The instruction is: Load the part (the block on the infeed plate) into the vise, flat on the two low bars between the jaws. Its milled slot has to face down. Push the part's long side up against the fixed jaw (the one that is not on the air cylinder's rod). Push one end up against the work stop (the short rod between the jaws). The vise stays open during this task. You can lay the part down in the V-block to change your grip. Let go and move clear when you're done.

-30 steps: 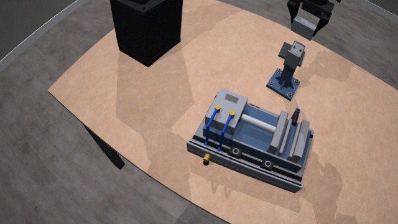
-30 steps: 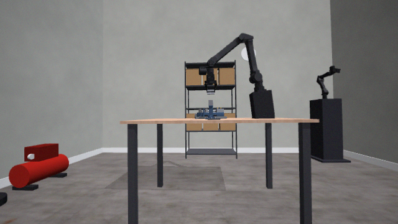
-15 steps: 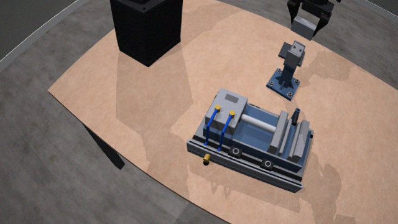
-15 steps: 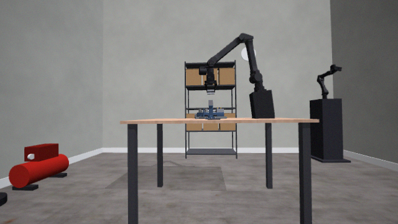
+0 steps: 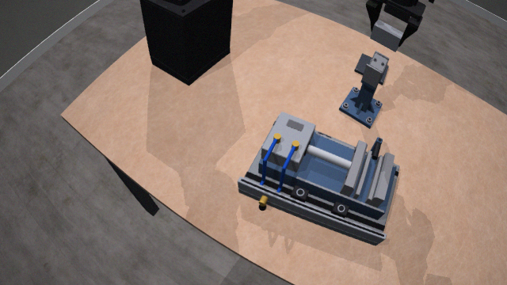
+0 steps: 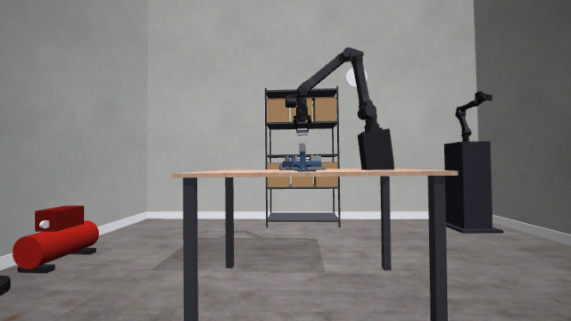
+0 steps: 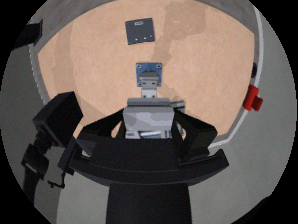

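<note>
Now: the grey part 10 mm to the left of my hand. Also, from my hand: moving jaw (40 mm ahead, 220 mm to the right, 160 mm below); piston rod (10 mm behind, 230 mm to the right, 160 mm below); work stop (70 mm ahead, 170 mm to the right, 140 mm below).
</note>
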